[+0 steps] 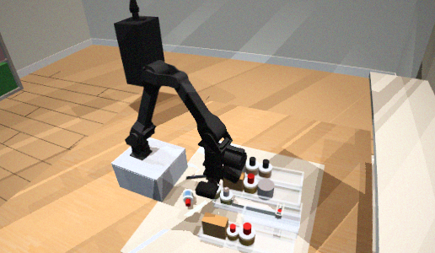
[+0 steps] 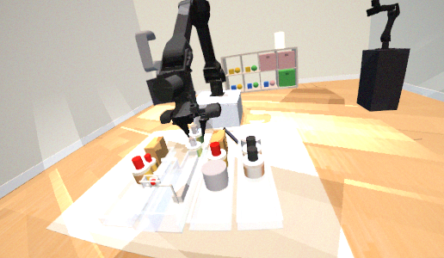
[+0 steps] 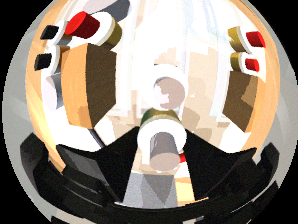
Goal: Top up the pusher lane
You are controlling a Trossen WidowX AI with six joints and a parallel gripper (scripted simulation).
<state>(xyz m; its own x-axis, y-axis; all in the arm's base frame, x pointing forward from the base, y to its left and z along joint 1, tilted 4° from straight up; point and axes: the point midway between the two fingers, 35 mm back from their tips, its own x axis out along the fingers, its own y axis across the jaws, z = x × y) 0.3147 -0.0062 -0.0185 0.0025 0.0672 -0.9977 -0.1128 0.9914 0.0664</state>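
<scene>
Now: the thin black bar 90 mm behind my gripper tip, 90 mm to the left of it and 50 mm below it. Also, from my gripper tip: clear sprung lane 180 mm ahead, 30 mm below; then red mark 230 mm ahead, 10 mm to the right, 20 mm above.
</scene>
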